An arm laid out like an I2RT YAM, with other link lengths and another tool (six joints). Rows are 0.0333 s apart.
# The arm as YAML. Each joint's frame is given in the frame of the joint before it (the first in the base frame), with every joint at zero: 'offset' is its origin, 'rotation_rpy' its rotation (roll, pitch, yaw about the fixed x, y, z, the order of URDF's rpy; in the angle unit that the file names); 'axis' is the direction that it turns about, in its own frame. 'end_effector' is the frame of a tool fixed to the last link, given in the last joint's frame.
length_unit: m
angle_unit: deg
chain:
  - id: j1
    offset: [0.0, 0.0, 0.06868]
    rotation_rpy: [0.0, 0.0, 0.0]
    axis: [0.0, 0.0, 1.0]
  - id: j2
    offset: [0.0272, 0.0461, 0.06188]
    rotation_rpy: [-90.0, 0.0, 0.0]
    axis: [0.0, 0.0, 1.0]
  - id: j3
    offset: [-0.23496, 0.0, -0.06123]
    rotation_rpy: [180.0, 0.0, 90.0]
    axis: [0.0, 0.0, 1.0]
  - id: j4
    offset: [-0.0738, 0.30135, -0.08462]
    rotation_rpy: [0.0, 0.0, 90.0]
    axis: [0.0, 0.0, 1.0]
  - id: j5
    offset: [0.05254, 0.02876, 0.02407]
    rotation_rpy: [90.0, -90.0, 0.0]
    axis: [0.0, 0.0, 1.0]
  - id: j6
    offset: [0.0, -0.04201, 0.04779]
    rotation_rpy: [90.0, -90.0, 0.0]
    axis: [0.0, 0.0, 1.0]
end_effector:
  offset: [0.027, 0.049, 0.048]
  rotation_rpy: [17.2, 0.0, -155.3]
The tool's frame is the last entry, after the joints.
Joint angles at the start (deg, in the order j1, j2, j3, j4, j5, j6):
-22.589 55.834 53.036 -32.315 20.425 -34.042
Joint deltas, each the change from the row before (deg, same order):
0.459 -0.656 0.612 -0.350 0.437 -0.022
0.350 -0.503 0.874 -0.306 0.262 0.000
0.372 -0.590 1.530 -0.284 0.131 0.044
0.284 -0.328 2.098 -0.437 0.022 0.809
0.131 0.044 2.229 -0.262 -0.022 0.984
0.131 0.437 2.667 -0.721 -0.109 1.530
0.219 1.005 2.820 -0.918 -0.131 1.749
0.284 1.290 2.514 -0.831 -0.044 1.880
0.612 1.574 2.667 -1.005 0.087 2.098
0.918 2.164 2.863 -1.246 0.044 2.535
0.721 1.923 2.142 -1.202 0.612 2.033
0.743 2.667 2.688 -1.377 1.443 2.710
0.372 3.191 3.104 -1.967 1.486 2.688
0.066 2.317 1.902 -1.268 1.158 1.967
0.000 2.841 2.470 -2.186 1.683 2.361
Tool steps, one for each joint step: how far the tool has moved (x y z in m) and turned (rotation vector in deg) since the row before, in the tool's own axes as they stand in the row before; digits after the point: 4 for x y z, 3 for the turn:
0.0042 -0.0005 -0.0055 -0.213 0.904 -0.220
0.0056 0.0000 -0.0055 -0.145 1.072 -0.120
0.0097 0.0004 -0.0080 -0.108 1.864 -0.030
0.0125 0.0006 -0.0087 -0.075 2.244 0.767
0.0131 0.0009 -0.0070 -0.117 2.215 1.014
0.0140 0.0002 -0.0068 0.056 1.978 1.503
0.0132 -0.0010 -0.0046 0.250 1.443 1.630
0.0109 -0.0020 -0.0020 0.278 0.972 1.698
0.0105 -0.0040 -0.0013 0.466 0.735 1.753
0.0094 -0.0065 0.0010 0.783 0.217 2.005
0.0053 -0.0045 0.0024 -0.007 -0.357 1.560
0.0063 -0.0042 0.0052 -0.886 -0.440 2.108
0.0057 -0.0026 0.0070 -1.409 -1.046 2.097
0.0026 -0.0009 0.0069 -1.361 -0.860 1.543
0.0024 0.0000 0.0076 -2.149 -1.412 1.708

